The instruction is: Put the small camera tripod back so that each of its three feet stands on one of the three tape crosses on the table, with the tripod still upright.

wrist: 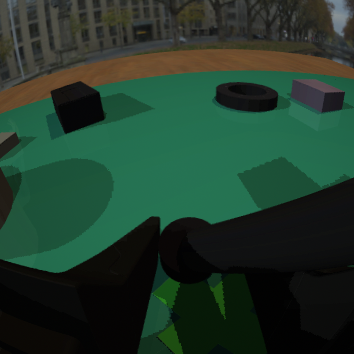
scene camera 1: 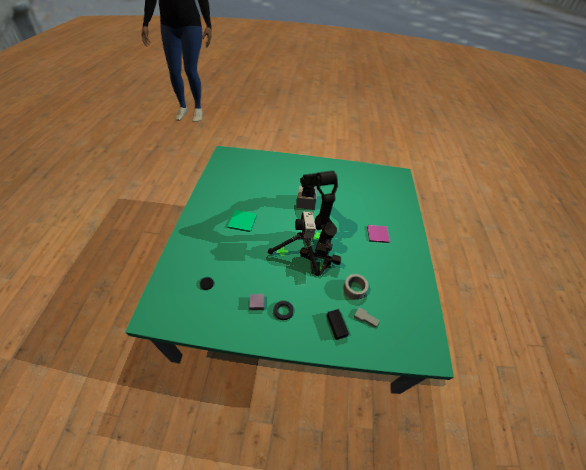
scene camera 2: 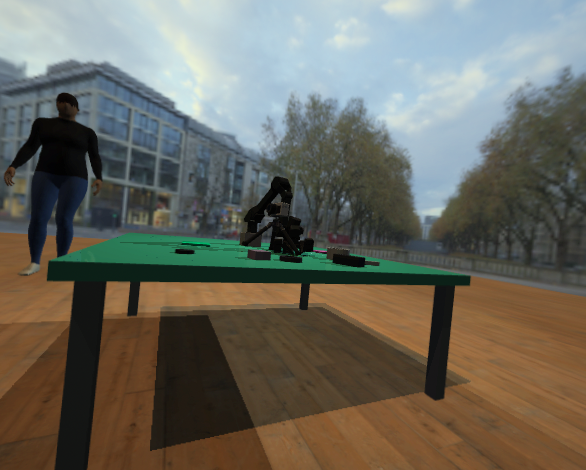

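Pixels of known places: gripper, fingertip midpoint: (wrist: 199,226) (scene camera 1: 315,273) (scene camera 2: 297,253); arm's base, origin of the base link: (scene camera 1: 308,192) (scene camera 2: 252,232).
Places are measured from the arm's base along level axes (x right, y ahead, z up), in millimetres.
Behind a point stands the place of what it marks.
The black tripod (scene camera 1: 287,243) @(x 50, y 374, z 18 mm) (scene camera 2: 258,234) @(x 66, y 379, z 2 mm) with a pale camera (scene camera 1: 309,224) @(x -35, y 366, z 156 mm) on top stands roughly upright. One foot (scene camera 1: 270,251) @(x 123, y 395, z -34 mm) is left of a bright green tape cross (scene camera 1: 282,251) @(x 74, y 355, z -74 mm), beside it. Another cross (scene camera 1: 317,235) @(x -80, y 224, z -73 mm) shows behind the tripod; the foot belonging there is hidden. The front foot (scene camera 1: 317,273) @(x -103, y 457, z -57 mm) (wrist: 186,250) @(x -105, y 439, z -49 mm) is at my gripper (scene camera 1: 324,267) @(x -96, y 459, z -61 mm) (wrist: 199,226) @(x -96, y 459, z -61 mm). My gripper is low over the table, shut on this front leg near its ball foot; the leg hides part of the right finger. Pieces of the third cross (wrist: 170,291) @(x -113, y 435, z -74 mm) show beneath, in shadow.
On the green table (scene camera 1: 175,315) @(x 444, y 762, z -75 mm) are a black disc (scene camera 1: 206,283) @(x 365, y 597, z -65 mm), a pink block (scene camera 1: 257,301) @(x 126, y 646, z -47 mm) (wrist: 317,95) @(x 105, y 618, z -55 mm), a black ring (scene camera 1: 283,318) @(x 8, y 693, z -61 mm) (wrist: 246,104) @(x -2, y 619, z -67 mm), a grey ring (scene camera 1: 356,296) @(x -279, y 549, z -46 mm), a black block (scene camera 1: 337,324) @(x -207, y 690, z -41 mm) (wrist: 78,107) @(x -187, y 631, z -51 mm), a grey piece (scene camera 1: 366,317) @(x -327, y 631, z -60 mm), and green (scene camera 1: 242,220) @(x 309, y 208, z -65 mm) and magenta (scene camera 1: 378,234) @(x -389, y 160, z -65 mm) squares.
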